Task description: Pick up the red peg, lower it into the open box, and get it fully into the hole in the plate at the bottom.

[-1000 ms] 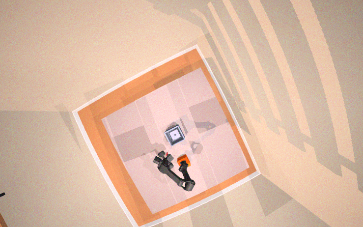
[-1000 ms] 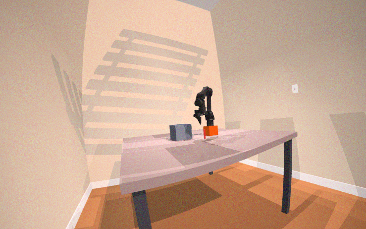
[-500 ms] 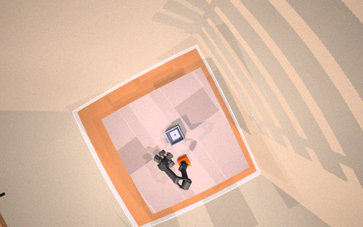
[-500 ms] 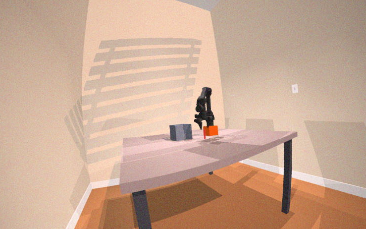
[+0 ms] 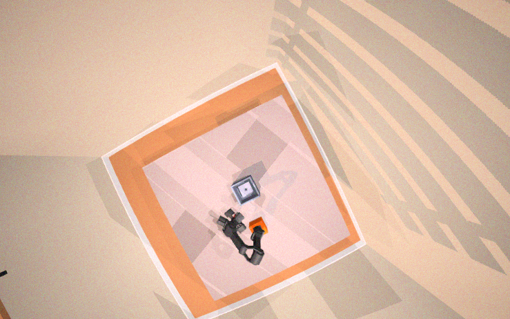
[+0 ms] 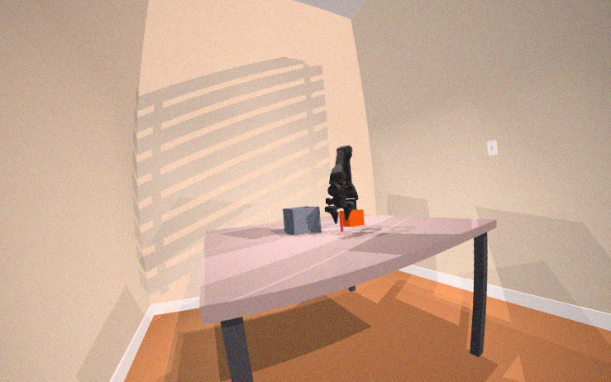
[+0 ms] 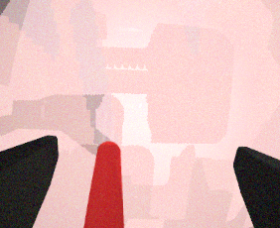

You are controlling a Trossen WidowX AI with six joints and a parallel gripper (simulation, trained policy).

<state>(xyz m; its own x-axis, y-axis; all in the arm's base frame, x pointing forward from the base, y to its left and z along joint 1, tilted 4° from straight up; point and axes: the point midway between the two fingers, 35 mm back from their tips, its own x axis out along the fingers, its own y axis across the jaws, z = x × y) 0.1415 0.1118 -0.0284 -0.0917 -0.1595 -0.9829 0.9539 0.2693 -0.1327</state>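
My gripper tip is now 2 cm to the right of the red peg and 1 cm short of it. Round my gripper tip: plate (17 cm ahead, 15 cm to the right).
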